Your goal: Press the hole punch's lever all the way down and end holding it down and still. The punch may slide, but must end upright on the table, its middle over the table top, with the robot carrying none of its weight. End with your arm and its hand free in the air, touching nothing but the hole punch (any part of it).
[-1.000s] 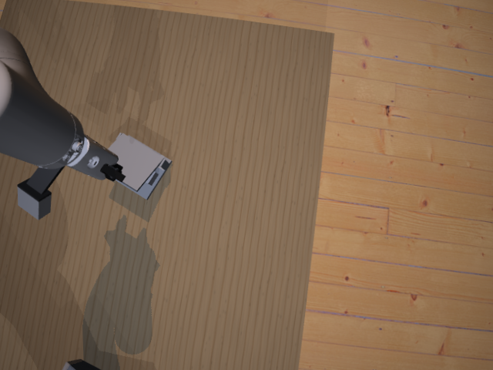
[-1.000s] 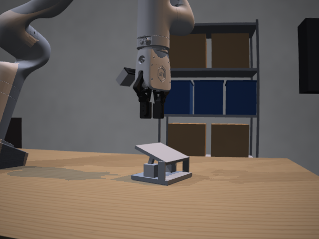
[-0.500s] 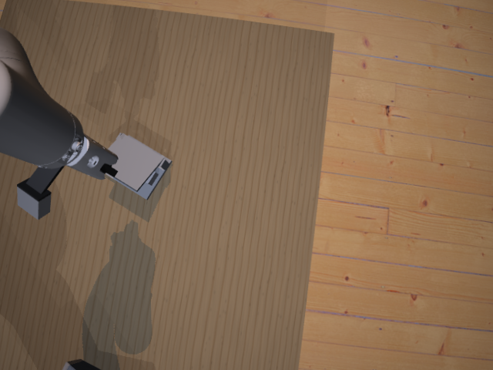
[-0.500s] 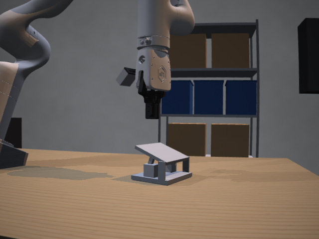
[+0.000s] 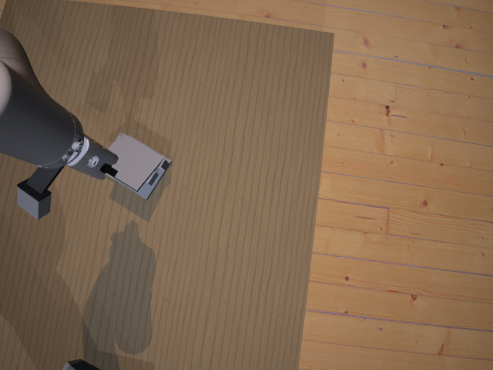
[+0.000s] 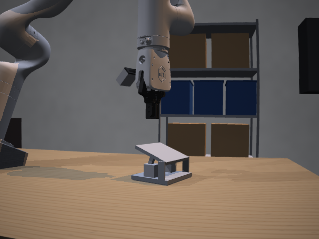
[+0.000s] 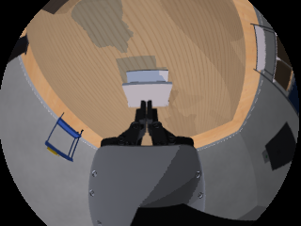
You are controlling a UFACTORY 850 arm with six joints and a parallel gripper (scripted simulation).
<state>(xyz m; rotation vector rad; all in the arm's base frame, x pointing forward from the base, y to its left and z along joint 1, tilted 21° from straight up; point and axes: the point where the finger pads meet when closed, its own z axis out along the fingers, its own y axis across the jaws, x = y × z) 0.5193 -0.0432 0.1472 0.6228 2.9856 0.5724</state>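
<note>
Now: the flat lever 3 cm ahead of my hand, 1 cm to the right of it and 11 cm below it. Also, from my hand: hole punch 4 cm ahead, 2 cm to the right, 13 cm below.
</note>
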